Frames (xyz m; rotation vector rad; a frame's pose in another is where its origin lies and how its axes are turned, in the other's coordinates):
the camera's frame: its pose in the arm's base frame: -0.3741 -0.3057 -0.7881 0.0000 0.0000 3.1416
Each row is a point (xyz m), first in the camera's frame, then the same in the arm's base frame.
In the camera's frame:
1: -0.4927 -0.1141 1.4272
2: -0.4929 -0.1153 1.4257
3: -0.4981 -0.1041 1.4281
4: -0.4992 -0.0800 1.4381
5: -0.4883 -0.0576 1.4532
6: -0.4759 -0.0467 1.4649
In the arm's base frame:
1: 0.1186 -0.1916 0.6391
2: 0.1188 -0.1904 0.6376
3: 0.1240 -0.2016 0.6400
4: 0.1251 -0.2257 0.6500
5: 0.1142 -0.2481 0.6651
6: 0.1018 -0.2590 0.6768

